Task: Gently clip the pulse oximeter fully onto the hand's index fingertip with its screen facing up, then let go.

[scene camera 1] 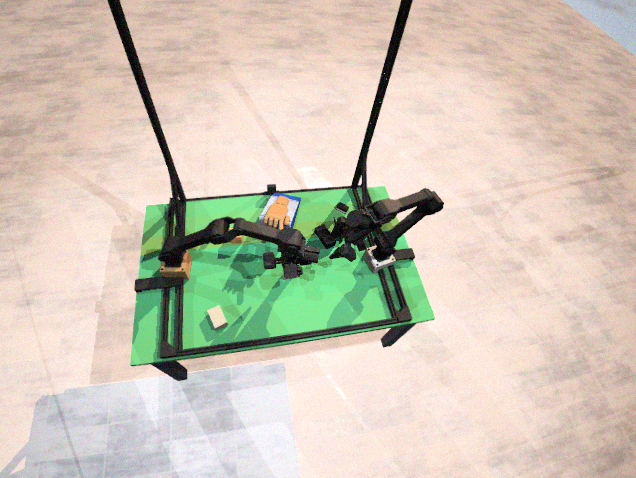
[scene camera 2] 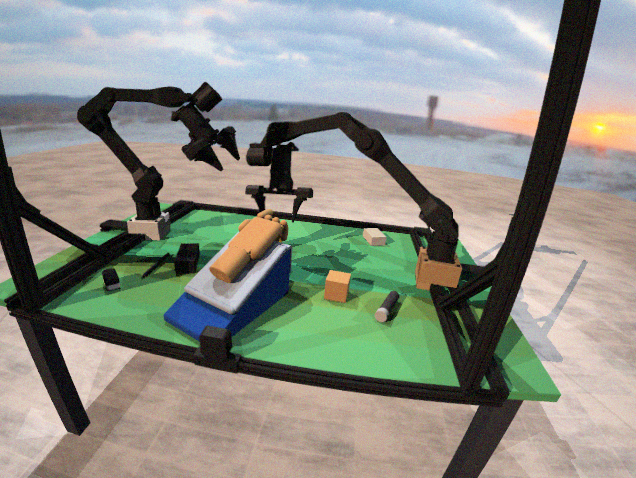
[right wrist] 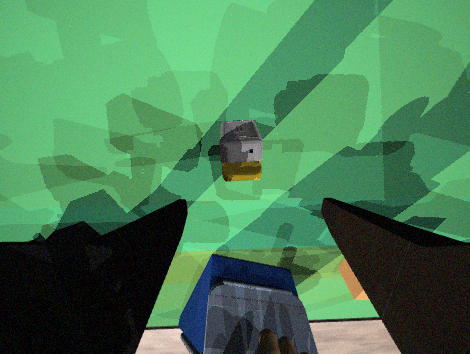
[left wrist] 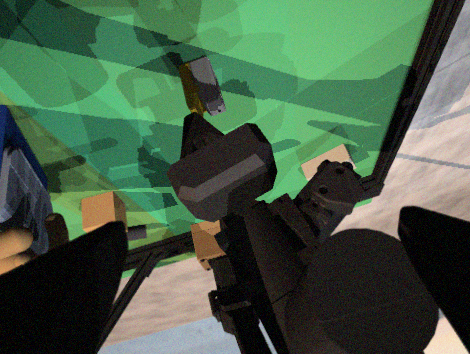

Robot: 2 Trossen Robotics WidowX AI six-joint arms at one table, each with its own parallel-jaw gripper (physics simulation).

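Frame: origin at the left arm's base, x left, y back, z up, level; centimetres.
Seen in the pictures: left gripper, fingertip midpoint: [scene camera 1: 329,248] [scene camera 2: 230,164] [left wrist: 263,227]; right gripper, fingertip midpoint: [right wrist: 254,205] [left wrist: 205,143]; left arm's base, origin of the base link: [scene camera 1: 380,254] [scene camera 2: 148,216]; right arm's base, origin of the base link: [scene camera 1: 174,260] [scene camera 2: 440,256] [left wrist: 224,259].
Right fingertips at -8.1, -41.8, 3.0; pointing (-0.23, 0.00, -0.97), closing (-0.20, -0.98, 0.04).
Observation:
Pixels of each thing's top centre, then the offset from my right fingertips to it, as dx, dy, dz.
- orange block, middle of its top: [left wrist: 106,230] [scene camera 2: 338,276] [scene camera 1: 235,232] -24.3, -14.6, -3.9
- dark cylinder, middle of its top: [scene camera 2: 388,300] -30.3, -25.3, -6.1
- cream block, middle of its top: [left wrist: 332,173] [scene camera 2: 374,232] [scene camera 1: 217,316] +9.7, -31.8, -5.9
- black block, middle of its top: [scene camera 2: 187,251] [scene camera 1: 325,234] -11.2, +23.5, -5.4
- thin dark stick, middle of its top: [scene camera 2: 155,263] -13.9, +31.6, -7.9
- small dark box, middle of its top: [scene camera 2: 109,273] [scene camera 1: 343,205] -23.9, +38.6, -5.6
The pulse oximeter, grey with a yellow side [left wrist: 202,85] [right wrist: 241,147], shows on the green table in both wrist views; it cannot be made out in the scene views. The tan hand [scene camera 1: 278,209] [scene camera 2: 246,247] rests palm-down on the grey-topped blue wedge [scene camera 1: 296,201] [scene camera 2: 267,285]. Some of its fingers show at the edges of the wrist views. My right gripper [scene camera 2: 276,214] [right wrist: 254,205] is open and empty, pointing down above the table beyond the fingertips, with the oximeter ahead of its fingertips in its wrist view. My left gripper [scene camera 2: 229,163] is open and empty, high and tilted.
An orange block [scene camera 2: 337,286] [left wrist: 100,211] and a dark cylinder [scene camera 2: 389,304] lie right of the wedge in scene camera 2. A cream block [scene camera 1: 216,317] [scene camera 2: 374,236] lies apart. A black block [scene camera 2: 187,258], thin dark stick [scene camera 2: 155,265] and small dark box [scene camera 2: 110,279] lie left.

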